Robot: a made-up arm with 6 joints. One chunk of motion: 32 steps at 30 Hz.
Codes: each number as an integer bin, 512 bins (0 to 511) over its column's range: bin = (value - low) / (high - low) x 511, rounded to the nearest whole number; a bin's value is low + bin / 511 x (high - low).
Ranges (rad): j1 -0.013..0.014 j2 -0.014..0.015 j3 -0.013..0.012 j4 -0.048..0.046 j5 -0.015..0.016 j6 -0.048..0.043
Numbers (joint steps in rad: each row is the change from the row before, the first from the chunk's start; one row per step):
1: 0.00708 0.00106 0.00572 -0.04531 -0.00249 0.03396
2: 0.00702 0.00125 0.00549 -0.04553 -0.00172 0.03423
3: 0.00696 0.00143 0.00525 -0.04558 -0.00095 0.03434
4: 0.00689 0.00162 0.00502 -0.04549 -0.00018 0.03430
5: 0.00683 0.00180 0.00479 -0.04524 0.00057 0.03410
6: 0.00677 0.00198 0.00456 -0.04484 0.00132 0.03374
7: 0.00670 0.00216 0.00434 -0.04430 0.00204 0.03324
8: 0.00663 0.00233 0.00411 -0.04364 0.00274 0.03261
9: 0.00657 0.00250 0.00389 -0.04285 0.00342 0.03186
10: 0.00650 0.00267 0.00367 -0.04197 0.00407 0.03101
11: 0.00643 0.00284 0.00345 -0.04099 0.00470 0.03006
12: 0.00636 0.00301 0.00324 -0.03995 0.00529 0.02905
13: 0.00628 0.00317 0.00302 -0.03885 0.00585 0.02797
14: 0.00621 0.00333 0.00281 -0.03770 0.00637 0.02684
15: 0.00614 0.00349 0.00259 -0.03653 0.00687 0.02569
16: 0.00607 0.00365 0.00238 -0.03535 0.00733 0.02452
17: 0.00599 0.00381 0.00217 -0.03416 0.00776 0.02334
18: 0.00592 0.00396 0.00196 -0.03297 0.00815 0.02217
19: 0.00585 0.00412 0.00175 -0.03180 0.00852 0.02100
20: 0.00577 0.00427 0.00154 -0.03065 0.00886 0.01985
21: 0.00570 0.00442 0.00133 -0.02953 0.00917 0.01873
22: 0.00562 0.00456 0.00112 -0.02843 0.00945 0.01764
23: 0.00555 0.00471 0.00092 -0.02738 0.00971 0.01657
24: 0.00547 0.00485 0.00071 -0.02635 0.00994 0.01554
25: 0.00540 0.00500 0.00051 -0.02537 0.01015 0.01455
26: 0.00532 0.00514 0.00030 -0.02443 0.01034 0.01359
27: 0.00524 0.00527 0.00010 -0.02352 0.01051 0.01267
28: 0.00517 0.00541 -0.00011 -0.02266 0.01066 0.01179
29: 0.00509 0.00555 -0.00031 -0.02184 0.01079 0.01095
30: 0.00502 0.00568 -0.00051 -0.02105 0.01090 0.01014
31: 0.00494 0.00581 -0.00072 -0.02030 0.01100 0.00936
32: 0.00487 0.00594 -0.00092 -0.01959 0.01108 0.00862
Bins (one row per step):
1: 380 265 383 15 206 460
2: 379 269 378 13 219 462
3: 378 272 373 13 232 462
4: 376 275 368 14 244 462
5: 375 278 364 15 257 461
6: 374 282 359 17 269 459
7: 373 285 354 20 281 456
8: 372 288 350 24 292 453
9: 370 291 345 28 304 448
10: 369 294 341 33 314 444
11: 368 297 336 38 325 438
12: 366 300 332 44 334 433
13: 365 303 327 50 344 427
14: 364 305 323 56 352 420
15: 362 308 319 62 361 414
16: 361 311 314 69 368 407
17: 359 314 310 75 375 401
18: 358 316 306 82 382 394
19: 357 319 301 88 388 387
20: 355 322 297 94 393 381
21: 354 325 293 100 398 375
22: 352 327 289 106 403 369
23: 351 330 285 112 407 363
24: 350 332 280 118 411 357
25: 348 335 276 123 415 351
26: 347 337 272 128 418 346
27: 345 340 268 133 421 341
28: 344 342 263 138 423 336
29: 342 344 259 142 425 331
30: 341 347 255 147 427 326
31: 340 349 251 151 429 322
32: 338 351 247 154 430 318

